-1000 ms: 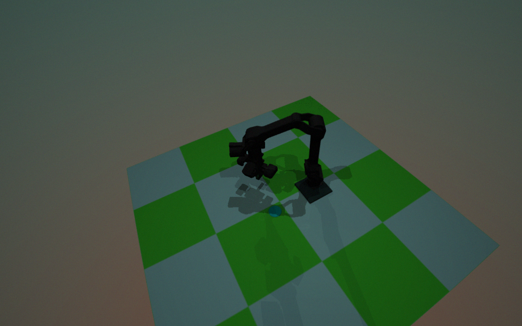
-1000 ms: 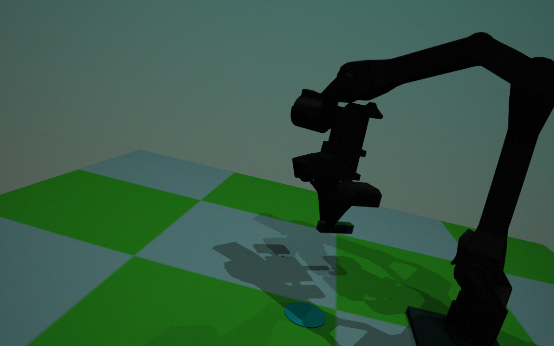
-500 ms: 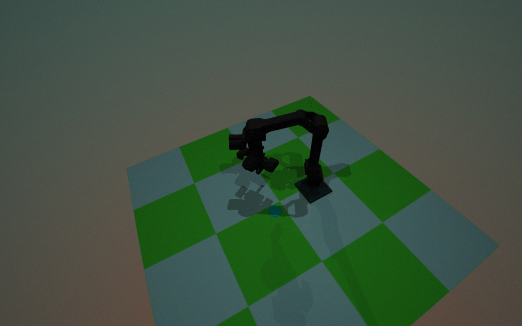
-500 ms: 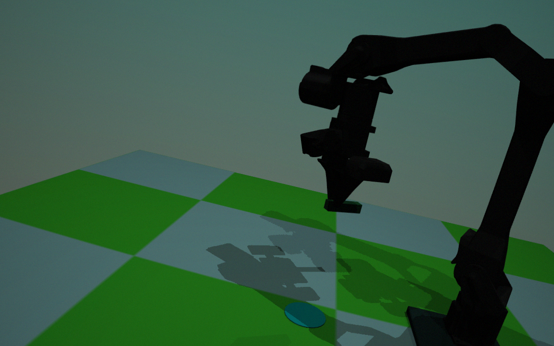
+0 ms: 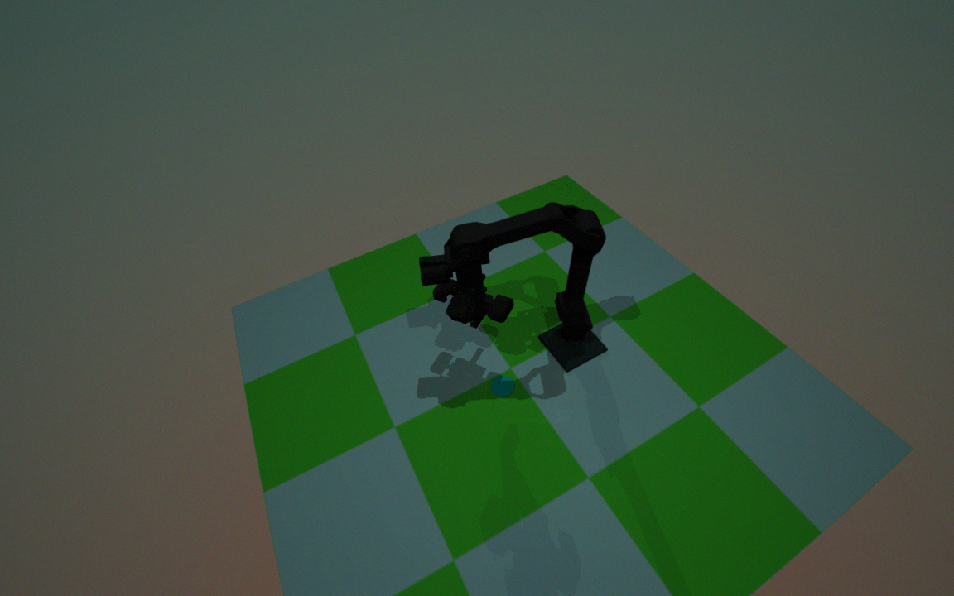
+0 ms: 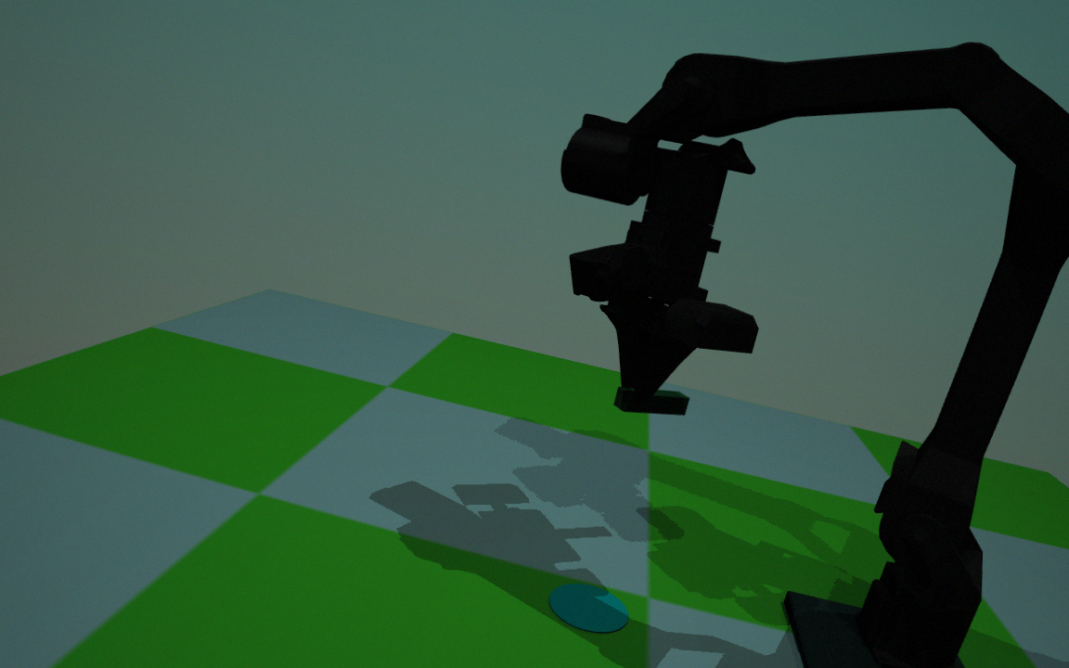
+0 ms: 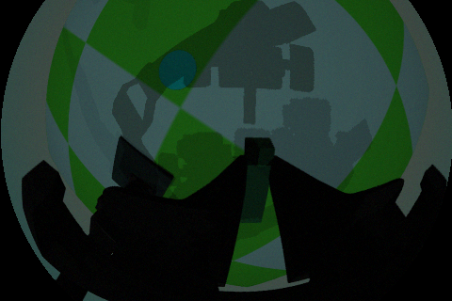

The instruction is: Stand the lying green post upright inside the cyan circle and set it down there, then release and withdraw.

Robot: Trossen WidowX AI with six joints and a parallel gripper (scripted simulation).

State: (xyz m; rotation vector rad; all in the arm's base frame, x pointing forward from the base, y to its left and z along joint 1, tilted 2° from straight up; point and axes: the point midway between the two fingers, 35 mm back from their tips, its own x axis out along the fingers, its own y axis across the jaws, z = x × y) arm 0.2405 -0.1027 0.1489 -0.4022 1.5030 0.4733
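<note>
My gripper tip is now 13 cm above the cyan circle and 12 cm to the right of it. Also, from my gripper tip: green post (2 cm behind, 1 cm to the right).
</note>
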